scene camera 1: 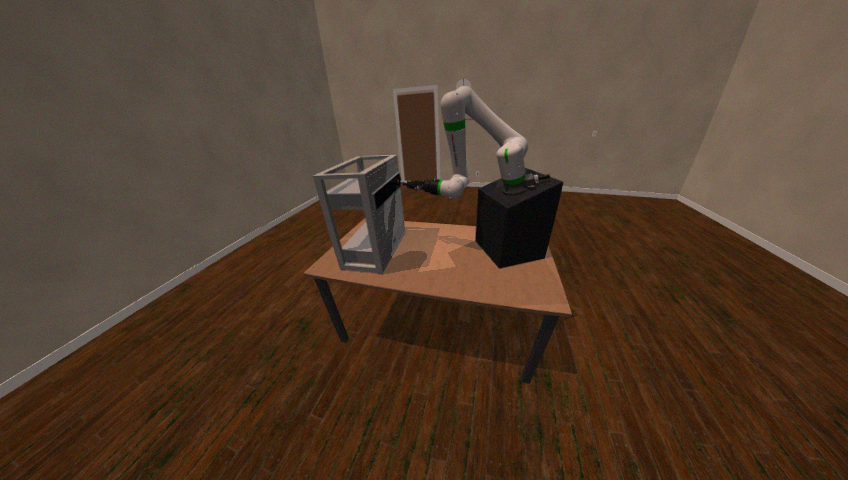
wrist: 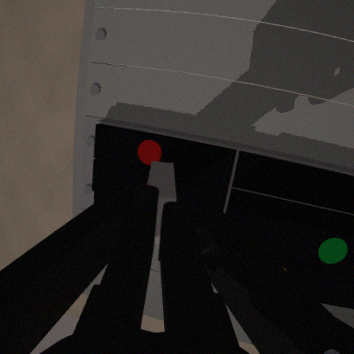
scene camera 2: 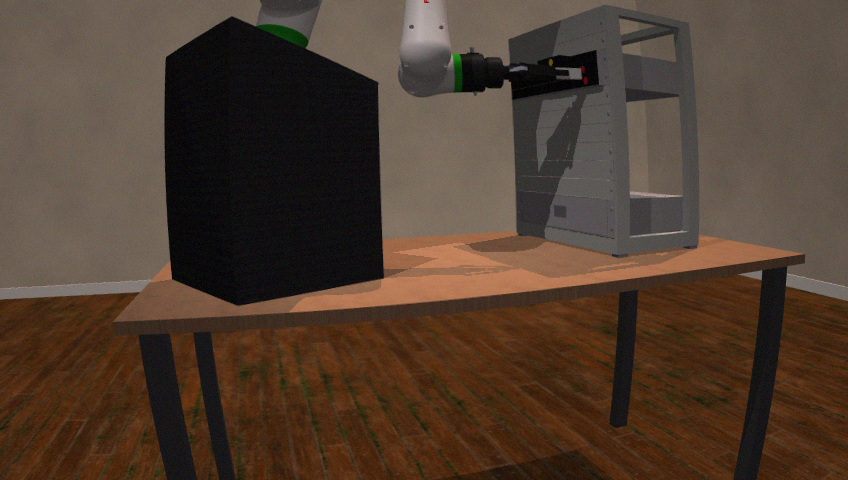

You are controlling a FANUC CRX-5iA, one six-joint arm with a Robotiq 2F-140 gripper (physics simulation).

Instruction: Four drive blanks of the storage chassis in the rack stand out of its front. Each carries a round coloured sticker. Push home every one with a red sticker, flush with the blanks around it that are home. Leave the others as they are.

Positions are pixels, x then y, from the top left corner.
Labels:
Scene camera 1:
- grey rack: 376, 241
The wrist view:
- gripper: 160, 179
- grey rack: 218, 133
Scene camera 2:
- gripper: 580, 74
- grey rack: 589, 116

